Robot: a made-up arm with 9 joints. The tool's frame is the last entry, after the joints.
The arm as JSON. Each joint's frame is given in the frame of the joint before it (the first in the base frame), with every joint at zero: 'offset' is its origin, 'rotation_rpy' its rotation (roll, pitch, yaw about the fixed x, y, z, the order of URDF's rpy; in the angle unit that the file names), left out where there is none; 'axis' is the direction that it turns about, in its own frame. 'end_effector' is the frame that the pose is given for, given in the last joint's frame.
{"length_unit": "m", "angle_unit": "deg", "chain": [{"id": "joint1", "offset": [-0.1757, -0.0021, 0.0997], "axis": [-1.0, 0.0, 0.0]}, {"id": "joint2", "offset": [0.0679, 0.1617, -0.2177], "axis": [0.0, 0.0, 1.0]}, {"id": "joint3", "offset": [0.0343, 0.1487, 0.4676], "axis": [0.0, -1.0, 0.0]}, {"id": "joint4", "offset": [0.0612, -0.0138, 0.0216], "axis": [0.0, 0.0, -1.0]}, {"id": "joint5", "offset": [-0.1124, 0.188, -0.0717], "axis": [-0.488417, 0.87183, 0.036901]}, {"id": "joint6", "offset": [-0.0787, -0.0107, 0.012], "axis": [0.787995, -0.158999, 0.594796]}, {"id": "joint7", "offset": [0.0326, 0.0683, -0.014], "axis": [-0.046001, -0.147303, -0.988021]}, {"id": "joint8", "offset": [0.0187, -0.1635, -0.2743], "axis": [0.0, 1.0, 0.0]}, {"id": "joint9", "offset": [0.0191, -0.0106, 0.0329], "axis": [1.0, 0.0, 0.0]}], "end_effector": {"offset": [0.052, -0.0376, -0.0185], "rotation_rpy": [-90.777, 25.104, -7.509]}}
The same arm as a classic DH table. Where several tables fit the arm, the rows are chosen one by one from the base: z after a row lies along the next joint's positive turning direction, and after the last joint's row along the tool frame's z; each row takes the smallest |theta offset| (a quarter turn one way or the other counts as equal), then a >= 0, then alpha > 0; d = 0 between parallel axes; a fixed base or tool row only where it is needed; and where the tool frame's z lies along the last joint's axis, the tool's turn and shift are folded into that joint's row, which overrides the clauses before.
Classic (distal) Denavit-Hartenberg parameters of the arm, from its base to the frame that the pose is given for. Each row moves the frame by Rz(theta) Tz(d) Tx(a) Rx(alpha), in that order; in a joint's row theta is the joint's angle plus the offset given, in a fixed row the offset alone. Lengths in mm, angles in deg.
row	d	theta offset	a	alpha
base (fixed)	99.7	-90.00	2.1	90.00
joint1	107.8	0.00	-161.7	-90.00
joint2	249.9	90.00	34.3	90.00
joint3	-134.9	0.00	61.2	90.00
joint4	58.2	-29.26	-6.2	92.11
joint5	223.0	44.81	-60.1	120.10
joint6	-38.9	50.12	76.3	126.91
joint7	285.8	71.77	31.4	98.47
joint8	-133.4	87.33	-32.9	90.00
joint9	75.8	-0.71	19.0	-82.82
tool (fixed)	-37.7	-64.81	0.0	0.00

